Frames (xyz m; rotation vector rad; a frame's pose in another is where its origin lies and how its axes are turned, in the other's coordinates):
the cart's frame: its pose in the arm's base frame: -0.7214 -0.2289 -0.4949 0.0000 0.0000 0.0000
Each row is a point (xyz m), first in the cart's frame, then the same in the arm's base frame.
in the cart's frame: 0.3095 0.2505 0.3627
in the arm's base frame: -0.4119 0.0216 -0.1322
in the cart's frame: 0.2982 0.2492 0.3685
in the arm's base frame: -0.4232 0.0203 -0.1264
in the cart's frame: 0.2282 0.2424 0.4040
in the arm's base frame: -0.4932 0.0135 -0.0909
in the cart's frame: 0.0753 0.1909 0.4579
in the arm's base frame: -0.6461 -0.0380 -0.0370
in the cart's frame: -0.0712 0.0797 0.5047
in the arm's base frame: -0.7926 -0.1492 0.0098
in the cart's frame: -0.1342 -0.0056 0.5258
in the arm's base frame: -0.8556 -0.2345 0.0309
